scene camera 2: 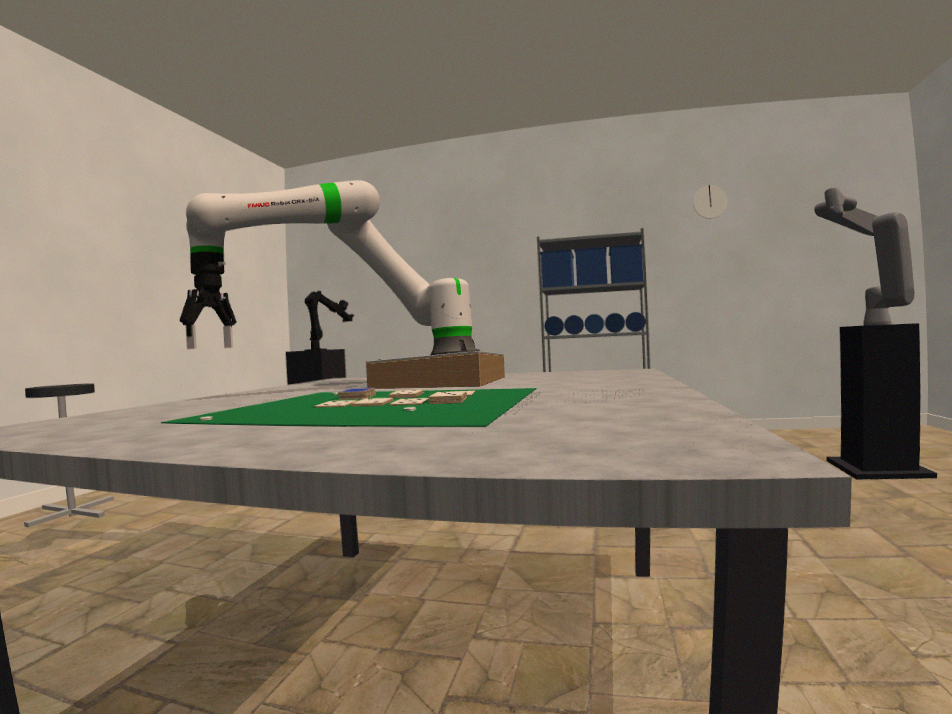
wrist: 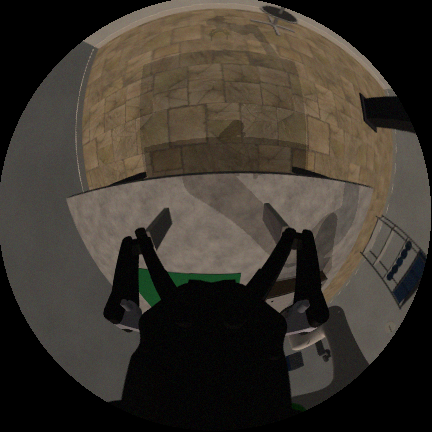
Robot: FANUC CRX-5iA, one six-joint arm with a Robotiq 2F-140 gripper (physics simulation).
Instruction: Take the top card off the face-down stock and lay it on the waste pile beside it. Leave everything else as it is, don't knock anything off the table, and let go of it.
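The face-down stock (scene camera 2: 356, 392) is a low pile with a blue-backed top card, towards the back left of the green mat (scene camera 2: 269, 415) (wrist: 200, 278). Face-up cards lie beside and in front of it; another thick pile (scene camera 2: 447, 398) stands to the right. I cannot tell from here which pile is the waste pile. My gripper (scene camera 2: 208, 338) (wrist: 215, 213) is wide open and empty, pointing down. It hangs high above the table, left of the stock in the scene view. In the wrist view a strip of the mat shows; its cards are hidden behind the gripper body.
The grey table (scene camera 2: 615, 445) (wrist: 115, 215) carries the mat and a wooden block (scene camera 2: 422, 372) under the arm's base. Small pale pieces lie on the mat, one (scene camera 2: 206, 418) near its left corner and one (scene camera 2: 409, 408) near the front cards. A stool (scene camera 2: 59, 390) stands beyond the table's left side.
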